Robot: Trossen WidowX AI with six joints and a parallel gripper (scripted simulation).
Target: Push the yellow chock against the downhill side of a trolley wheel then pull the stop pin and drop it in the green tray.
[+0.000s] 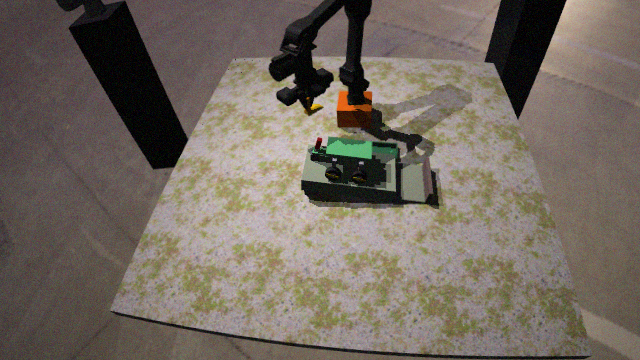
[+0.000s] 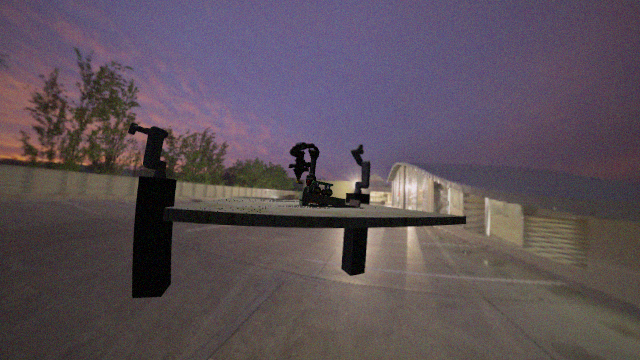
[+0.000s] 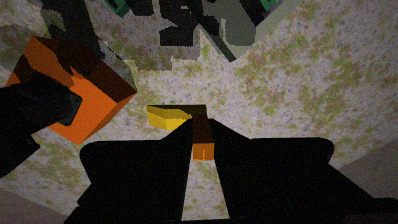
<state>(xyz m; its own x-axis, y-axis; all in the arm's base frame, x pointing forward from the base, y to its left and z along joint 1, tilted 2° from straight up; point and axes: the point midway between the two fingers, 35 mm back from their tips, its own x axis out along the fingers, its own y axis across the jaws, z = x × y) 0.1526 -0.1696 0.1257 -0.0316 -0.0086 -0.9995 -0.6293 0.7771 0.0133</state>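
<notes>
Right now my gripper tip is 20 mm past the yellow chock, 10 mm to the right of it and 10 mm above it. Also, from my gripper tip: red-headed stop pin 140 mm ahead, 50 mm below, 20 mm to the left; green trolley 170 mm ahead, 110 mm to the left, 70 mm below; grey ramp 180 mm ahead, 130 mm below, 120 mm to the left.
</notes>
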